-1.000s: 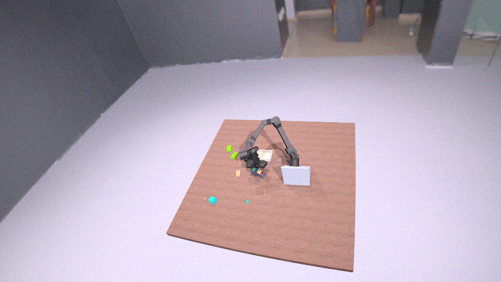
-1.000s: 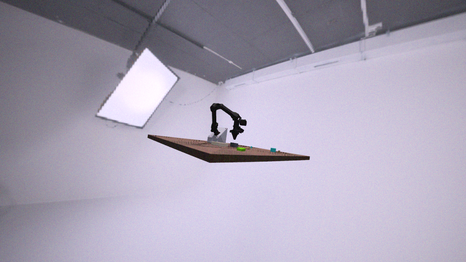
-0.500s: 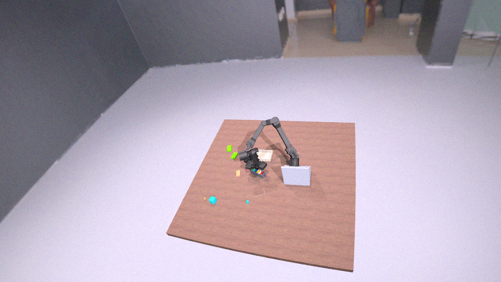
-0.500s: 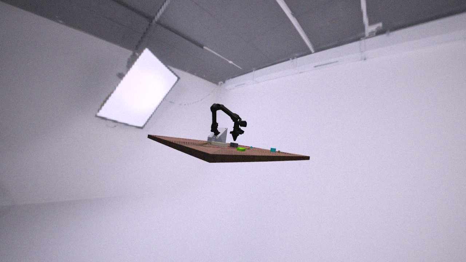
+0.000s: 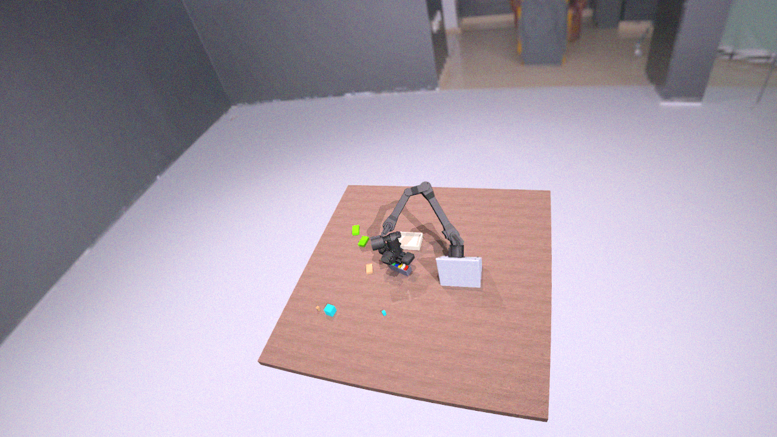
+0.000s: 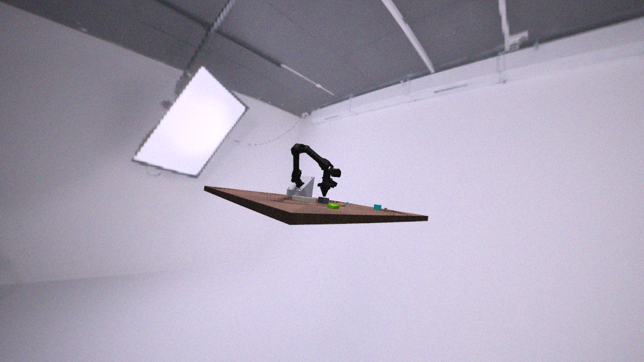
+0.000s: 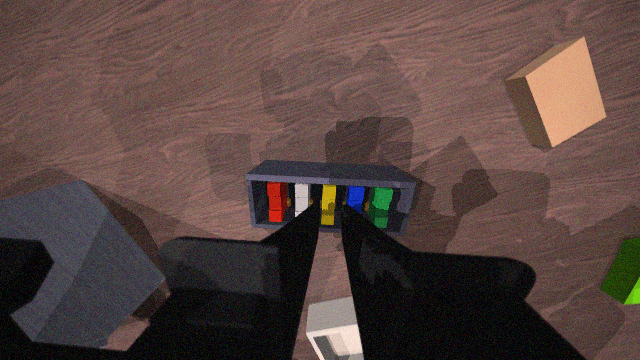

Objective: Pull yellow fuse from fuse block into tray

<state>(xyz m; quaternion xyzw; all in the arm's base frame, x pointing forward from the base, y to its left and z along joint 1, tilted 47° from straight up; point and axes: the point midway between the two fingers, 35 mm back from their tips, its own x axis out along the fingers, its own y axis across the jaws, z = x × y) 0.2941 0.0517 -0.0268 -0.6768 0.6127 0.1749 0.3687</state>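
The yellow fuse is 20 mm below my gripper tip. Round my gripper tip: blue fuse: 20 mm below, 20 mm ahead, 10 mm to the right; then white fuse: 20 mm below, 20 mm behind; then green fuse: 30 mm ahead, 20 mm below, 10 mm to the right.
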